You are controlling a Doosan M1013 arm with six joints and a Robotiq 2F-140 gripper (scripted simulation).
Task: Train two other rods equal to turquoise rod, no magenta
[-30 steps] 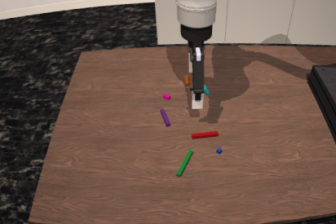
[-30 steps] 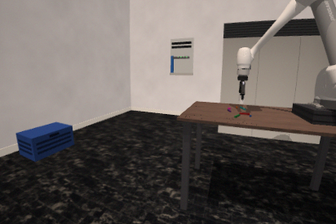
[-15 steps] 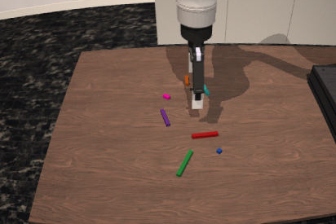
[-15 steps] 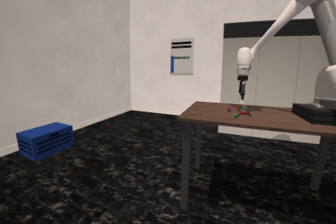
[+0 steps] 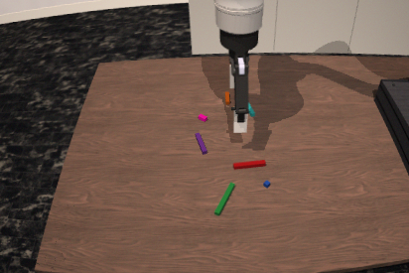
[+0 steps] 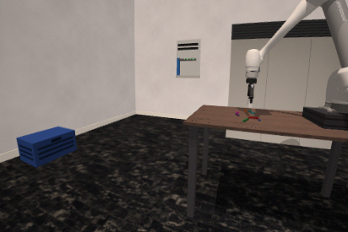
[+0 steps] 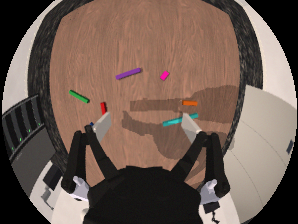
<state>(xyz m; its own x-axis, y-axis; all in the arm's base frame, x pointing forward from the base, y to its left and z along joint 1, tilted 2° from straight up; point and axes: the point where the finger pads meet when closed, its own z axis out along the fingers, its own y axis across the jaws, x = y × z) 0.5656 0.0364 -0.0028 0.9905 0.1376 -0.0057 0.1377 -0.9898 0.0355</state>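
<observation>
The orange rod lies 3 cm ahead of my hand, 11 cm to the right of it and 7 cm below it. The rest, counted from my hand: turquoise rod 2 cm behind, 9 cm to the right, 7 cm below; then magenta rod 9 cm ahead, 3 cm to the right, 7 cm below; then purple rod 8 cm ahead, 6 cm to the left, 7 cm below.
</observation>
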